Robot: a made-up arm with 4 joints.
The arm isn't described. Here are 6 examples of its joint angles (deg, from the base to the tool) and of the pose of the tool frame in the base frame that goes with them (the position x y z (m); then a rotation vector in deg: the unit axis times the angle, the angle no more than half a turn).
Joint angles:
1: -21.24 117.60 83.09 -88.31
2: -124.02 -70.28 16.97 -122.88
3: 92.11 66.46 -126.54 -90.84
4: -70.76 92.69 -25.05 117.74
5: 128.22 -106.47 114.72 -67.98
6: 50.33 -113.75 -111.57 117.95
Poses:
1: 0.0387 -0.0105 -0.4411 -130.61 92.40 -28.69
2: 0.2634 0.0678 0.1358 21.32 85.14 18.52
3: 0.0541 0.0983 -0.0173 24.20 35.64 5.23
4: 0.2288 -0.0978 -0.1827 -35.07 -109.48 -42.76
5: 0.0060 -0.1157 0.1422 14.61 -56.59 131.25
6: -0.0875 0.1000 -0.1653 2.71 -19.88 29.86
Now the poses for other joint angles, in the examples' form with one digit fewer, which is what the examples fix.
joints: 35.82 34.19 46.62 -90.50
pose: -0.381 0.084 -0.222 73.9 -91.1 -32.8
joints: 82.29 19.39 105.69 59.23
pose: 0.001 0.306 -0.219 -11.1 -60.0 164.1
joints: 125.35 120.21 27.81 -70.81
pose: -0.157 0.107 -0.363 -65.1 -104.7 -9.0
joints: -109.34 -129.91 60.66 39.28
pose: 0.035 0.125 0.109 -169.9 2.7 33.1
